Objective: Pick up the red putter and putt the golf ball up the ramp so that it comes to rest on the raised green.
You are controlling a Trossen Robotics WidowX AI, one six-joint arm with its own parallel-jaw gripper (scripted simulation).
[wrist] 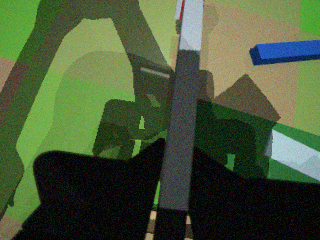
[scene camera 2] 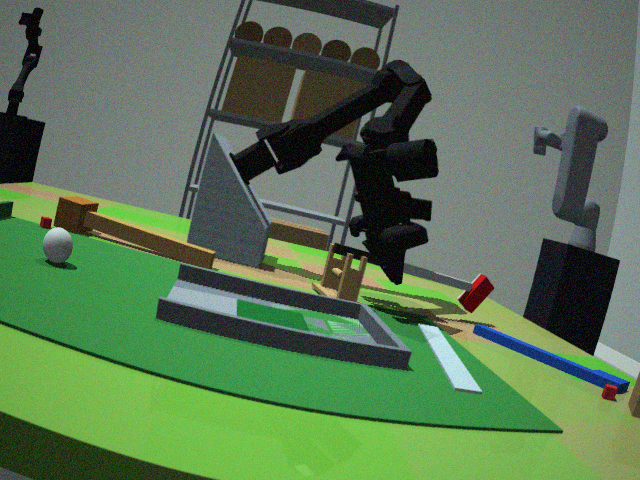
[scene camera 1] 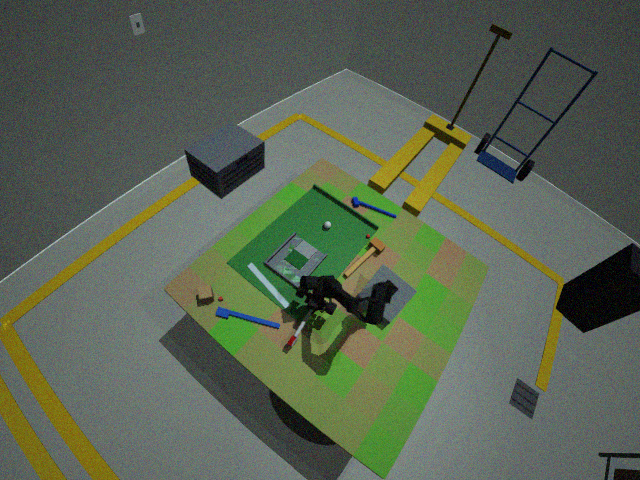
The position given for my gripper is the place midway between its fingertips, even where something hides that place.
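Observation:
Ramp (scene camera 2: 226,313) (scene camera 1: 302,259), visible. Wooden rack (scene camera 2: 339,280), white strip (scene camera 2: 461,380), both in sight. Wooden mallet (scene camera 2: 74,214), out of frame in the wrist view. My gripper (scene camera 2: 396,283) (wrist: 172,145), visible.

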